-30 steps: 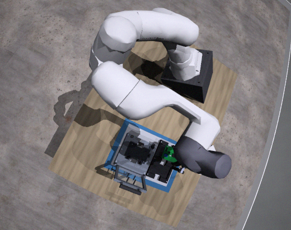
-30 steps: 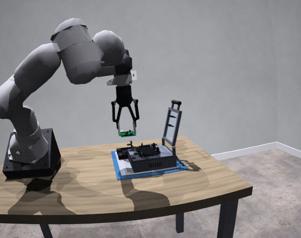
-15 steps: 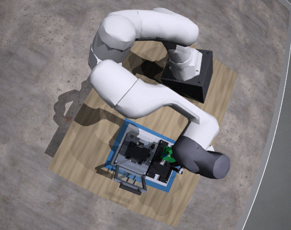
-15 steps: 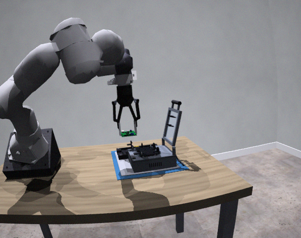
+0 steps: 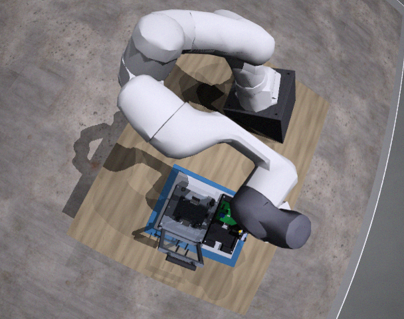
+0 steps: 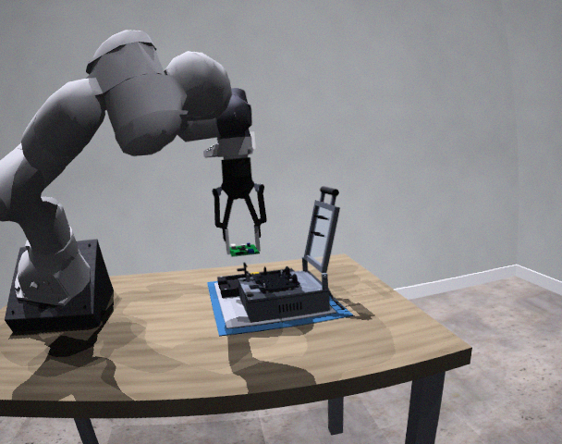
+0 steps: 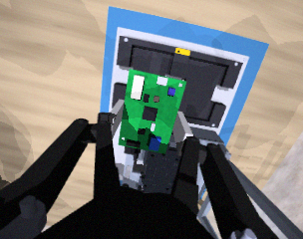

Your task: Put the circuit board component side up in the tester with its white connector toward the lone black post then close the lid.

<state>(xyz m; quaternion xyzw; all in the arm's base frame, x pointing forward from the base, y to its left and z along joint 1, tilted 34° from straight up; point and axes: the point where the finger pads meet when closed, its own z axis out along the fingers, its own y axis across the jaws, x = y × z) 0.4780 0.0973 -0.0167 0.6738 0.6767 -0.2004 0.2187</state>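
My gripper is now 8 cm short of the tester, 10 cm to the left of it and 3 cm above it. Also, from my hand: tester lid 17 cm ahead, 14 cm to the right, 4 cm above; then green circuit board 2 cm below.
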